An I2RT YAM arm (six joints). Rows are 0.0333 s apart.
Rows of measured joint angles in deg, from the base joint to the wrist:
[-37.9, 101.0, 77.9, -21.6, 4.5, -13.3]
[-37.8, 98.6, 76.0, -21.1, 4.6, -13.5]
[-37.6, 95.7, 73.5, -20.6, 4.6, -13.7]
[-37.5, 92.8, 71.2, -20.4, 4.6, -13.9]
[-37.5, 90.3, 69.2, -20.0, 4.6, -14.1]
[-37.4, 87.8, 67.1, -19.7, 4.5, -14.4]
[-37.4, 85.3, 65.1, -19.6, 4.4, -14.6]
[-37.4, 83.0, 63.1, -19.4, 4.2, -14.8]
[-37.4, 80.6, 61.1, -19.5, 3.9, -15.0]
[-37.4, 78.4, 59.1, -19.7, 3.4, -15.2]
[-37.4, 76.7, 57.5, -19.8, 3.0, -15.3]
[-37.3, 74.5, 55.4, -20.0, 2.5, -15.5]
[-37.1, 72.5, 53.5, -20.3, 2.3, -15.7]
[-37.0, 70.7, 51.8, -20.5, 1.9, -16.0]
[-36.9, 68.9, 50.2, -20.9, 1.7, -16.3]
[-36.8, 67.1, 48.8, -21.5, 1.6, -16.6]
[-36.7, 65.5, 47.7, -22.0, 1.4, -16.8]
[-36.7, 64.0, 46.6, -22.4, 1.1, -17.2]
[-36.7, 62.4, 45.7, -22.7, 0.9, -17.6]
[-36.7, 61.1, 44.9, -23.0, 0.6, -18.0]
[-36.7, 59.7, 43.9, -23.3, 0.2, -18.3]
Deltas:
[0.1, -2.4, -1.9, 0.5, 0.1, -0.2]
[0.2, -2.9, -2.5, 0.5, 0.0, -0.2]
[0.1, -2.9, -2.3, 0.2, 0.0, -0.2]
[0.0, -2.5, -2.0, 0.4, 0.0, -0.2]
[0.1, -2.5, -2.1, 0.3, -0.1, -0.3]
[0.0, -2.5, -2.0, 0.1, -0.1, -0.2]
[0.0, -2.3, -2.0, 0.2, -0.2, -0.2]
[0.0, -2.4, -2.0, -0.1, -0.3, -0.2]
[0.0, -2.2, -2.0, -0.2, -0.5, -0.2]
[0.0, -1.7, -1.6, -0.1, -0.4, -0.1]
[0.1, -2.2, -2.1, -0.2, -0.5, -0.2]
[0.2, -2.0, -1.9, -0.3, -0.2, -0.2]
[0.1, -1.8, -1.7, -0.2, -0.4, -0.3]
[0.1, -1.8, -1.6, -0.4, -0.2, -0.3]
[0.1, -1.8, -1.4, -0.6, -0.1, -0.3]
[0.1, -1.6, -1.1, -0.5, -0.2, -0.2]
[0.0, -1.5, -1.1, -0.4, -0.3, -0.4]
[0.0, -1.6, -0.9, -0.3, -0.2, -0.4]
[0.0, -1.3, -0.8, -0.3, -0.3, -0.4]
[0.0, -1.4, -1.0, -0.3, -0.4, -0.3]

